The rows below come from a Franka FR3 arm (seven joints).
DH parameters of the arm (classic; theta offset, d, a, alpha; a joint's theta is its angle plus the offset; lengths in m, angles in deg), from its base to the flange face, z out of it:
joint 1: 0 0.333 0 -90
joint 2: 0 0 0 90
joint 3: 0 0.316 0.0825 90
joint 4: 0 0 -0.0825 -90
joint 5: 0 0.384 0 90
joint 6: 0 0 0.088 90
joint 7: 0 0.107 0 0
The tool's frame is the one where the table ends.
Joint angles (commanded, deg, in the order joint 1, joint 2, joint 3, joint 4, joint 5, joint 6, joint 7), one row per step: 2.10, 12.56, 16.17, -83.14, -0.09, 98.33, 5.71; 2.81, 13.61, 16.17, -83.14, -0.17, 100.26, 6.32; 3.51, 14.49, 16.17, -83.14, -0.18, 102.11, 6.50; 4.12, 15.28, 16.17, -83.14, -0.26, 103.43, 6.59; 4.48, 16.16, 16.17, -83.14, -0.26, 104.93, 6.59; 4.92, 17.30, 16.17, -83.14, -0.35, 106.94, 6.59
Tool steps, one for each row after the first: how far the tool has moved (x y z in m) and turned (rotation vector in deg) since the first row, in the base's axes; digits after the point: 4 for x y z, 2 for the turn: 0.0053, 0.0085, -0.0081, 0.51, -0.76, -0.01; 0.0095, 0.0170, -0.0145, 1.06, -1.61, 0.40; 0.0126, 0.0242, -0.0210, 1.38, -2.08, 0.84; 0.0170, 0.0291, -0.0281, 1.83, -2.61, 1.09; 0.0227, 0.0350, -0.0373, 2.34, -3.39, 1.39
